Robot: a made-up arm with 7 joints.
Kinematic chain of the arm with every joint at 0, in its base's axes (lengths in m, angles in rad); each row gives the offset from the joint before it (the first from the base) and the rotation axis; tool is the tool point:
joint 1: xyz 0 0 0.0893 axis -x
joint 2: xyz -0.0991 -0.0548 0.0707 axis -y
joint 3: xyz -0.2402 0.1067 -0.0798 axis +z
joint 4: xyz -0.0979 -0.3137 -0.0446 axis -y
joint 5: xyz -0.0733 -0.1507 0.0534 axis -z
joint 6: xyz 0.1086 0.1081 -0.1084 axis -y
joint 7: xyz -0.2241 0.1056 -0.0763 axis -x
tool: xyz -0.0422 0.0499 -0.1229
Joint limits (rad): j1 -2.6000..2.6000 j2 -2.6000..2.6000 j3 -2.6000..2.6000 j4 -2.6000..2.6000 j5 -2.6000..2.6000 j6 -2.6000..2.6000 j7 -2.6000..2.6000
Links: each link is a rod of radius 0.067 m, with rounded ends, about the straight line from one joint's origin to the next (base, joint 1, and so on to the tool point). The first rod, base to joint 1, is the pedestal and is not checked.
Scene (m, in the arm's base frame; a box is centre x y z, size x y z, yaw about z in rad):
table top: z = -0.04
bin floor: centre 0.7 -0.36 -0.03 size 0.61 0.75 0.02 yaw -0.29
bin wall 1: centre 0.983 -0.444 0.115 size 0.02 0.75 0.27 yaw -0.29
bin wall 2: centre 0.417 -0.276 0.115 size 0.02 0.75 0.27 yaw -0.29
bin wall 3: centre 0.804 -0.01 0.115 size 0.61 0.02 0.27 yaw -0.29
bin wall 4: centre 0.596 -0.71 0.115 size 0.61 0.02 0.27 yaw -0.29
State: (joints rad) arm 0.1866 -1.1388 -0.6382 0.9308 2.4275 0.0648 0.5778
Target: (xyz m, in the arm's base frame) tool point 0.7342 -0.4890 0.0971
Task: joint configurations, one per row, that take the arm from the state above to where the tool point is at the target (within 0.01 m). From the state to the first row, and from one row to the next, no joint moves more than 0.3 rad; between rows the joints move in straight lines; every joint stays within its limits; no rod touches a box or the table.
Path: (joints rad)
1: -0.0177 -1.4028 -0.8316 1.1768 2.4620 0.1849 0.4147
2: -0.2221 -1.6668 -1.0250 1.4229 2.4965 0.3050 0.2515
3: -0.4264 -1.9308 -1.2183 1.6689 2.5310 0.4251 0.0884
4: -0.6308 -2.1947 -1.4117 1.9150 2.5655 0.5452 -0.0748
5: -0.8351 -2.4587 -1.6051 2.1610 2.6000 0.6652 -0.2379
6: -0.9972 -2.6000 -1.3550 2.1276 2.6000 0.5832 -0.1728

